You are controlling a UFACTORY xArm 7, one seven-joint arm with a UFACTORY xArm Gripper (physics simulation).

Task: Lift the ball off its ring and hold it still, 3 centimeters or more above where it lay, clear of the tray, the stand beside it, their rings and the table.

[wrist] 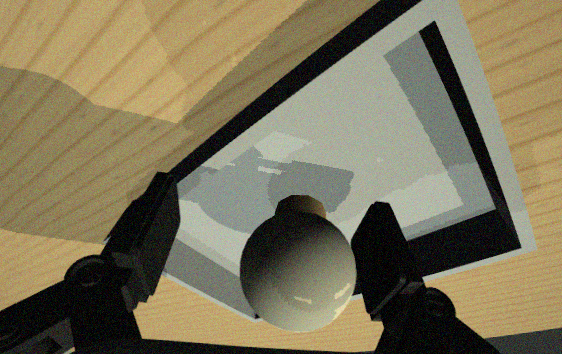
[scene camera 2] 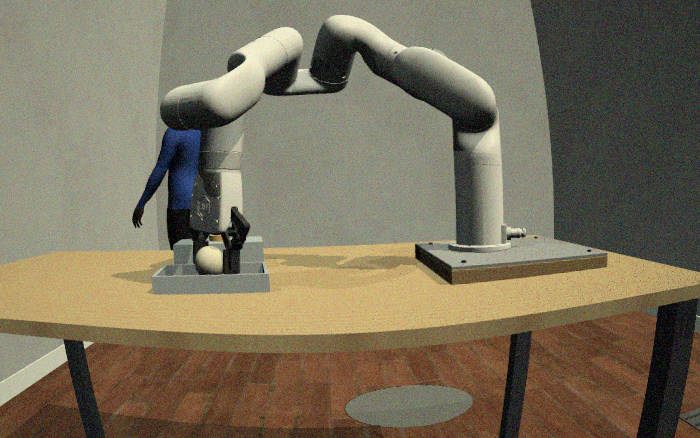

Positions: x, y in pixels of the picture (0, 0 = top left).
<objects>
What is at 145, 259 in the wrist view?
My gripper.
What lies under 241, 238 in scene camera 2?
My gripper.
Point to a grey stand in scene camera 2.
252, 251
</objects>
